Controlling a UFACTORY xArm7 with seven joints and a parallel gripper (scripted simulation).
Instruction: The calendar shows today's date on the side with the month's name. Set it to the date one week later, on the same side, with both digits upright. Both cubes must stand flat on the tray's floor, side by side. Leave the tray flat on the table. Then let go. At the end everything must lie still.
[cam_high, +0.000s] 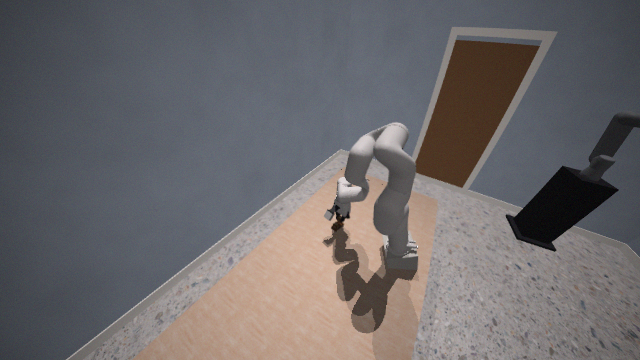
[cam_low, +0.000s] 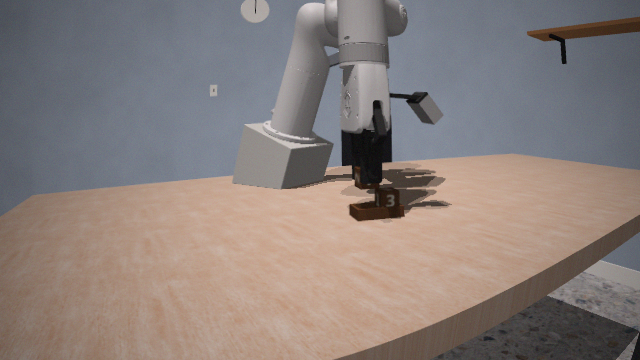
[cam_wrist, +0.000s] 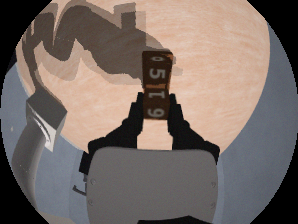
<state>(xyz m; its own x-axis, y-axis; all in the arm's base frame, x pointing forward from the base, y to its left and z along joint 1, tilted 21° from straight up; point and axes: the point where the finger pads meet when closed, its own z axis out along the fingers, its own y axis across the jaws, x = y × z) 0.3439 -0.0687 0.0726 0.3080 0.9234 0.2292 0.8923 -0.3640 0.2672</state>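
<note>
Right now the cube is 10 mm below my hand. From my hand the other things lie so: brown wooden tray: 20 mm to the left, 70 mm below.
</note>
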